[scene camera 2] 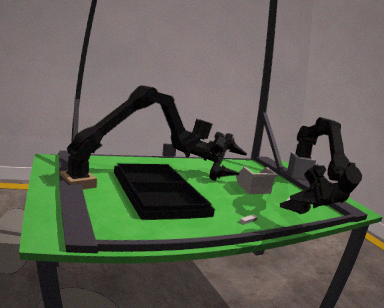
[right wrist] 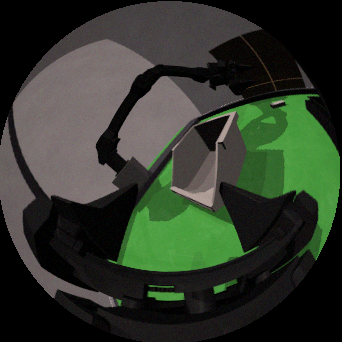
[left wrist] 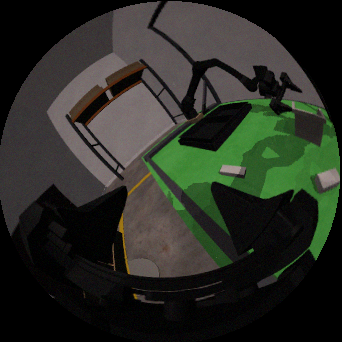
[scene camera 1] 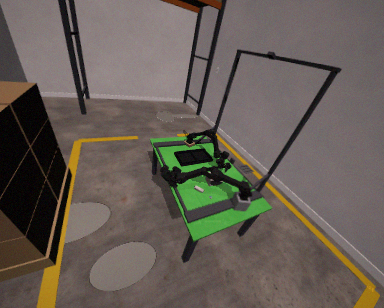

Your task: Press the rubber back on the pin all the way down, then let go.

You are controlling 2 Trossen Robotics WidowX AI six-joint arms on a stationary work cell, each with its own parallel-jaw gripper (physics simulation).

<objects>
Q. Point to a grey box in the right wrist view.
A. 212, 151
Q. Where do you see a black tray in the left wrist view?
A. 209, 132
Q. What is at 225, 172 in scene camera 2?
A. The right gripper.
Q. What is the left gripper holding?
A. Nothing.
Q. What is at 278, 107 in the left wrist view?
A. The right gripper.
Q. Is the left gripper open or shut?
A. Open.
</objects>
